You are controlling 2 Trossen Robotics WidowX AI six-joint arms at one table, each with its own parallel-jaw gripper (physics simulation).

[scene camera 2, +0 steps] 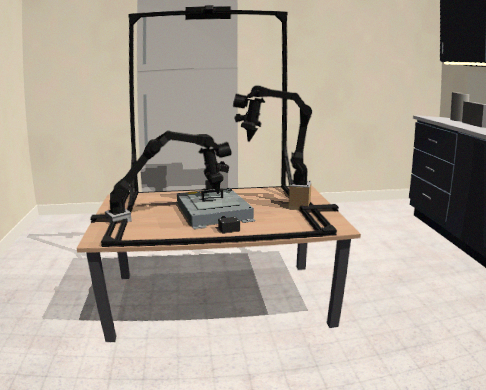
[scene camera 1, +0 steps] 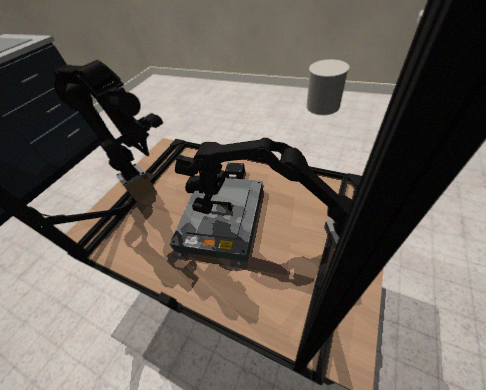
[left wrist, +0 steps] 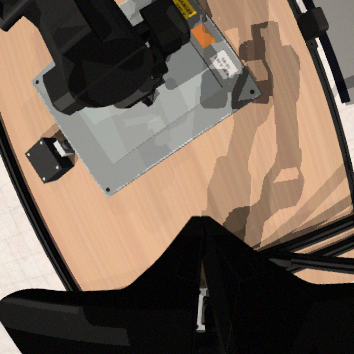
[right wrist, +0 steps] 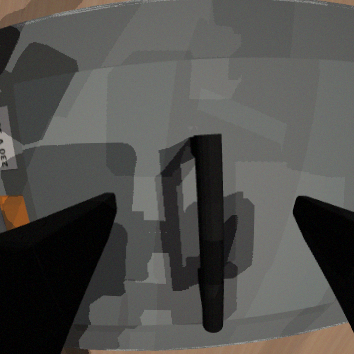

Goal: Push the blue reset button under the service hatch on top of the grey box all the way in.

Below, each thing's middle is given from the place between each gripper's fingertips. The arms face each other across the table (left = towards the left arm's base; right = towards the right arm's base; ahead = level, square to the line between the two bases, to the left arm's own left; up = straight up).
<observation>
My left gripper is now 25 cm above the service hatch [scene camera 1: 224, 220], 19 cm to the left of it and 3 cm short of it.
My right gripper is now 2 cm to the left of the service hatch and 2 cm above it.
</observation>
